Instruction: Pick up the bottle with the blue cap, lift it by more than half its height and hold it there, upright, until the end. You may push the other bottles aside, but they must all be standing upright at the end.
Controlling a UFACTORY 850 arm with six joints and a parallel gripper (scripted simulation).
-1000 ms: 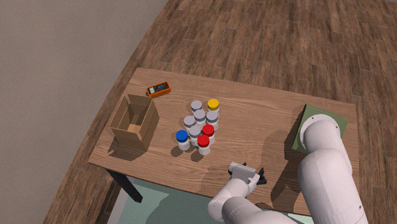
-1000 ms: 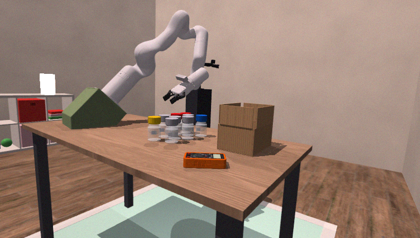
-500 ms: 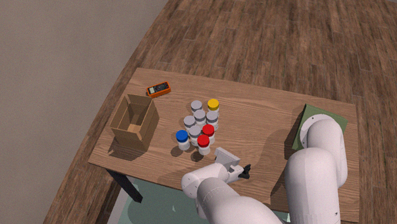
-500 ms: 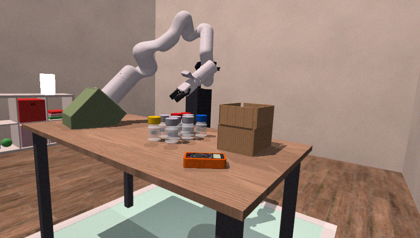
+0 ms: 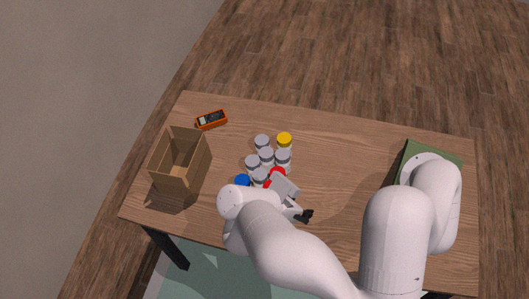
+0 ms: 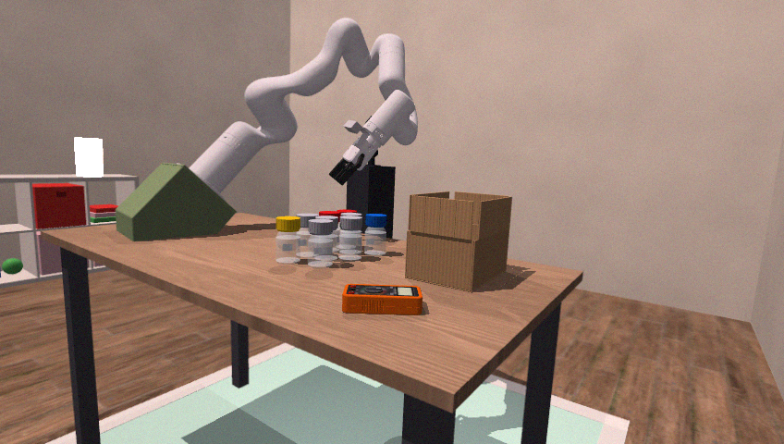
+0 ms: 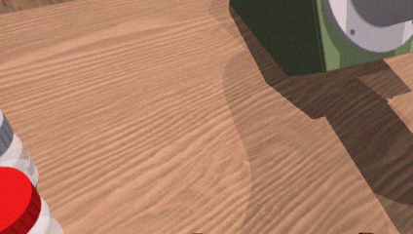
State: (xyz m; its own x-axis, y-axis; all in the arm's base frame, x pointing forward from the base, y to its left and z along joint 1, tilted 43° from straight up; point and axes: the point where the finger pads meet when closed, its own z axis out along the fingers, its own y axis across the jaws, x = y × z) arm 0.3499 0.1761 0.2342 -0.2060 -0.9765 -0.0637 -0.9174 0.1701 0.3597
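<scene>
Now: hand 240 mm short of the blue-capped bottle, 50 mm to the left of it and 140 mm above it. The rest, counted from my hand: yellow-capped bottle (190 mm ahead, 270 mm to the right, 140 mm below); then orange multimeter (540 mm ahead, 300 mm to the right, 170 mm below); then cardboard box (490 mm ahead, 20 mm to the right, 120 mm below).
</scene>
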